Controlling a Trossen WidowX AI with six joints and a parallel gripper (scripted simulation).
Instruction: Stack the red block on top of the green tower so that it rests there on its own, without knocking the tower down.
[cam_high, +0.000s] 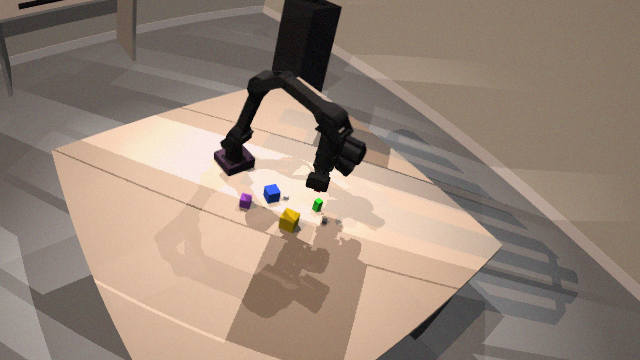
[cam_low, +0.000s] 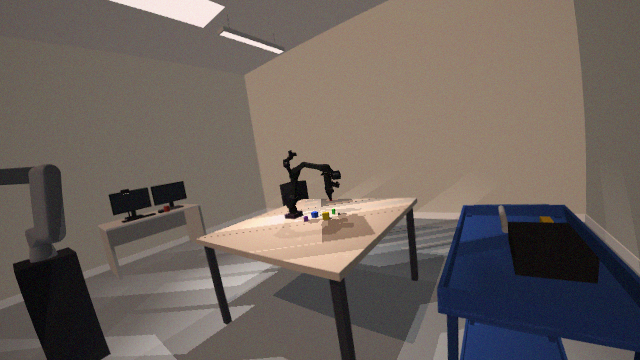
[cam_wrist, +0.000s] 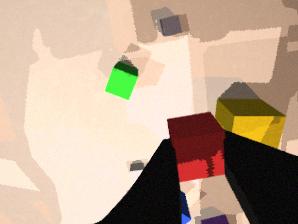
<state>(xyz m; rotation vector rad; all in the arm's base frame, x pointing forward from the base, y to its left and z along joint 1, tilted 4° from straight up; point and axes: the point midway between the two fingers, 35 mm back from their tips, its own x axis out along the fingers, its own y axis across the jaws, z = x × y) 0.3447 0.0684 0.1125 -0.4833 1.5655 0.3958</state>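
Now: gripper tip 100 mm above the yellow block, 90 mm to the left of it and 10 mm past it. The rest, counted from my gripper tip: purple cube 160 mm behind, 140 mm to the right, 110 mm below; red block right at my gripper tip; blue block 130 mm behind, 110 mm below, 50 mm to the right.
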